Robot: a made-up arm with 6 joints.
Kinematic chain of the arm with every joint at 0, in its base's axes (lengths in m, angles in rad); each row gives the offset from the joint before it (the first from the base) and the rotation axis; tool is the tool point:
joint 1: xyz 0 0 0.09 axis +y
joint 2: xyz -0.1 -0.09 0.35 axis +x
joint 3: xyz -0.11 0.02 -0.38 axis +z
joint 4: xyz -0.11 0 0.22 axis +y
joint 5: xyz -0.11 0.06 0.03 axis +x
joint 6: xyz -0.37 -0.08 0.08 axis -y
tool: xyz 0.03 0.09 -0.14
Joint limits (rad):
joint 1: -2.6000..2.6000
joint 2: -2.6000..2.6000
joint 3: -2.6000..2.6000
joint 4: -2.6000..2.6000
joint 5: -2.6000..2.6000
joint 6: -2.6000..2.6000
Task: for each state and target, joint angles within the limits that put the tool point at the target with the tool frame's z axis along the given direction. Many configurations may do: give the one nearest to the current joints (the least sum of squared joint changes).
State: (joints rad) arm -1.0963 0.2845 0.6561 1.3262 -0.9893 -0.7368
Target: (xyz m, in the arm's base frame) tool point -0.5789 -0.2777 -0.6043 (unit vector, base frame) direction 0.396 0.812 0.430
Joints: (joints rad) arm -1.6429 0.0614 0.5000 0.8644 -1.1124 -0.9845
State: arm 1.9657 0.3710 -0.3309 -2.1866 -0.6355 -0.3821
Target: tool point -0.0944 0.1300 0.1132 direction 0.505 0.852 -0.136
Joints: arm 2.2016 0.7876 -0.7153 -2.4610 -0.7146 -0.4443
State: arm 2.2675 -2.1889 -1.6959 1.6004 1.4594 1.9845
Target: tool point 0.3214 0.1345 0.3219 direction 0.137 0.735 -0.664
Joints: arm 1.9116 -1.6512 -1.8909 1.7101 1.7254 2.3288
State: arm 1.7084 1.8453 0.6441 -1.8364 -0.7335 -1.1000
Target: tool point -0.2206 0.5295 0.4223 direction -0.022 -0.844 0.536
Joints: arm 1.0604 1.2191 0.9225 -1.3285 -0.5669 -0.8772
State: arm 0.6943 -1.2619 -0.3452 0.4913 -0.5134 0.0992
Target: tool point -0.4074 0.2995 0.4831 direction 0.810 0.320 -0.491
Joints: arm 0.5347 -0.6639 -0.8816 0.4891 -1.1915 -0.2702
